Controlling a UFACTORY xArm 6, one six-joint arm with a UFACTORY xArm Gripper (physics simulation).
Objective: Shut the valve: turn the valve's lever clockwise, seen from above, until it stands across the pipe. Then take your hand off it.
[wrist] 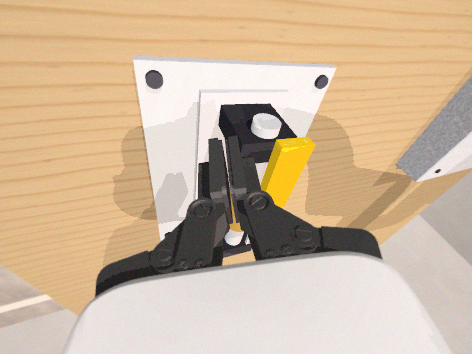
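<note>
The yellow lever [287,170] shows right of the fingers in the wrist view, slanting from upper right down to the left. Its lower part is hidden behind the right finger. Its exact angle to the pipe is hard to tell. A short orange piece [235,225] and a white pipe end [233,236] show between the finger links; the fingers hide most of the pipe. A black block [237,125] with a round white top piece [266,125] stands beyond the fingertips. My gripper [226,155] is shut and empty, left of the lever. Whether a finger touches the lever is unclear.
The valve stands on a white plate [172,75] with dark round bolts at its corners, on a wooden table top [65,125]. A grey block [442,132] with a white side stands at the right edge of the view. The gripper casts shadows around the plate.
</note>
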